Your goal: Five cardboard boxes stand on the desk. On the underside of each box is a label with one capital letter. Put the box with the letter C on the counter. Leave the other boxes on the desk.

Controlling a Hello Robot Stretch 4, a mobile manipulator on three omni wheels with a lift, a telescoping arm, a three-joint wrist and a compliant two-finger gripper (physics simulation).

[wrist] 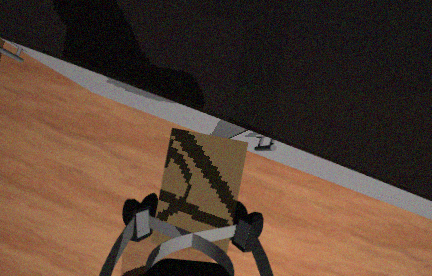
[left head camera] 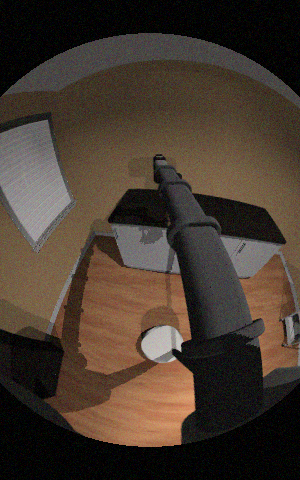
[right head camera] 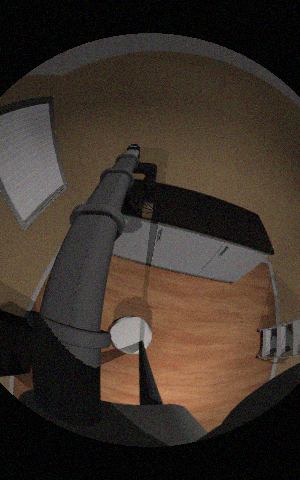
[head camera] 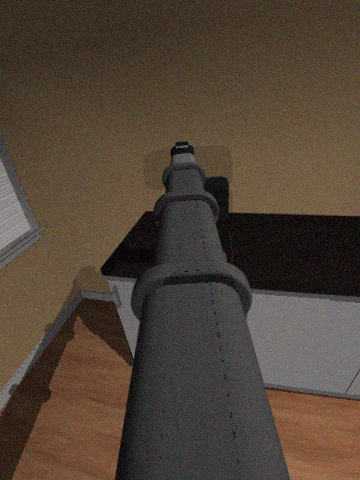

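Pixels of known places: gripper, between the fingertips: (wrist: 194, 212) (right head camera: 146, 215); robot's base, origin of its link: (left head camera: 161, 342) (right head camera: 131, 333).
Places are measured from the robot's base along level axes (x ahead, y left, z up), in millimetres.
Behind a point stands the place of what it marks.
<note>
A cardboard box (right head camera: 148, 208) @(y -96, x 727, z 1034 mm) (wrist: 205, 172) @(y -92, x 762, z 1034 mm) is held between the fingertips of my gripper (wrist: 194, 212) @(y -88, x 719, z 986 mm), which is shut on it. Dark, shadow-like bands cross the face of the box in the wrist view; the underside and its letter do not show. The dark-topped counter (head camera: 300, 250) @(y -490, x 978, z 882 mm) (left head camera: 240, 215) @(y -863, x 937, z 882 mm) (right head camera: 205, 215) @(y -596, x 909, z 882 mm) (wrist: 310, 75) @(y -231, x 907, z 882 mm) has white cabinet fronts. In the right head view the box overlaps the counter's front edge. In the wrist view it appears in front of that edge, against the floor. The arm hides the gripper in the head camera view. No other boxes can be made out.
The long arm (head camera: 190, 360) @(y 1, x 168, z 1410 mm) (left head camera: 210, 280) @(y 11, x 143, z 1410 mm) (right head camera: 80, 270) @(y -15, x 141, z 1410 mm) reaches toward the wall behind the counter. A white round object (left head camera: 161, 344) @(y 9, x -5, z 187 mm) (right head camera: 131, 335) @(y -10, x -7, z 186 mm) is low in front of the counter. A dark piece of furniture (left head camera: 35, 367) @(y 1249, x -479, z 417 mm) is at lower left, and a white rack-like object is at right.
</note>
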